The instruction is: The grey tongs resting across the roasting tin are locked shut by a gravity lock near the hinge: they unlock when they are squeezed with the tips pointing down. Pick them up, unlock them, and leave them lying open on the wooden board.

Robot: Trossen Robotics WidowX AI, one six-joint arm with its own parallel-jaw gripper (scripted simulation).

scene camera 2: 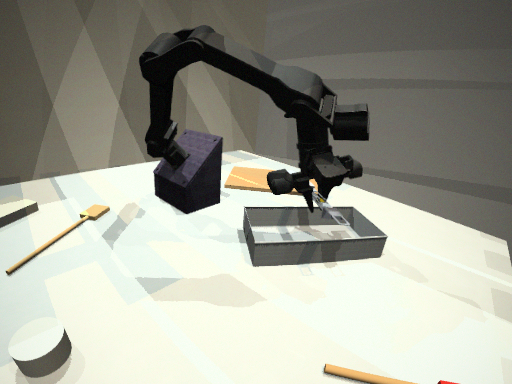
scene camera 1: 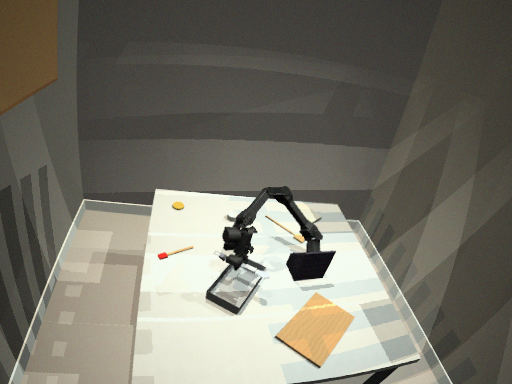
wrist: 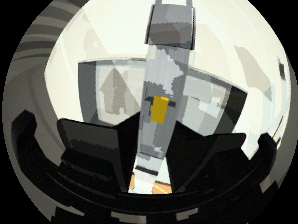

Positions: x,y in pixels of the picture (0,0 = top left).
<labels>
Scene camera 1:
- grey roasting tin: 231,289
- wooden board: 315,330
</labels>
